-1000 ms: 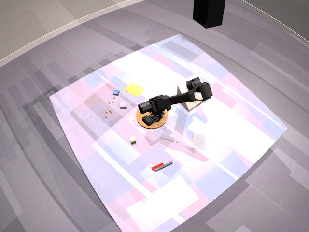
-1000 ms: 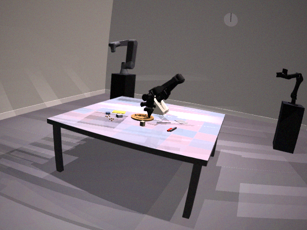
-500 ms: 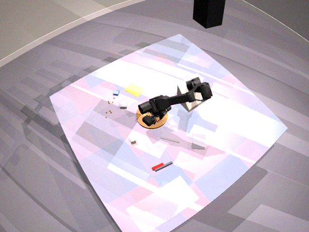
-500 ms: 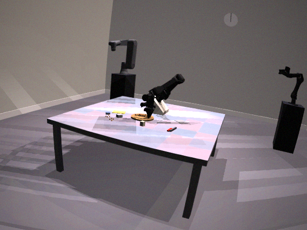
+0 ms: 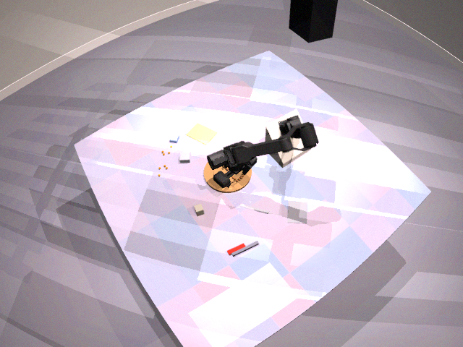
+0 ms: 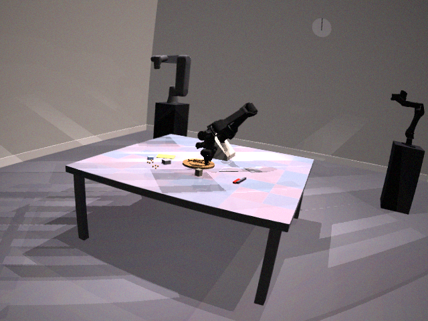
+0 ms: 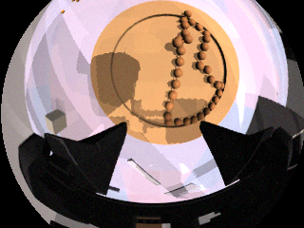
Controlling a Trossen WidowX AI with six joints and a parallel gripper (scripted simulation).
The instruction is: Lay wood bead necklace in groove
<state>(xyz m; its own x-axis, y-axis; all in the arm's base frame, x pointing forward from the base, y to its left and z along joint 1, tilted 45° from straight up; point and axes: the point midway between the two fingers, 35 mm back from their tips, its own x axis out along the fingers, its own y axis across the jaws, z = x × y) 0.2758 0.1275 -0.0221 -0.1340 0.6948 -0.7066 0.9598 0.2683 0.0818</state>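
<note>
My gripper tip is 60 mm to the left of the round bead board and 10 mm above it. The rest, counted from my gripper tip: cream cube (190 mm ahead, 50 mm to the left); then white block (130 mm ahead, 220 mm to the right, 10 mm below); then thin rod (10 mm behind, 140 mm to the left, 20 mm below).
</note>
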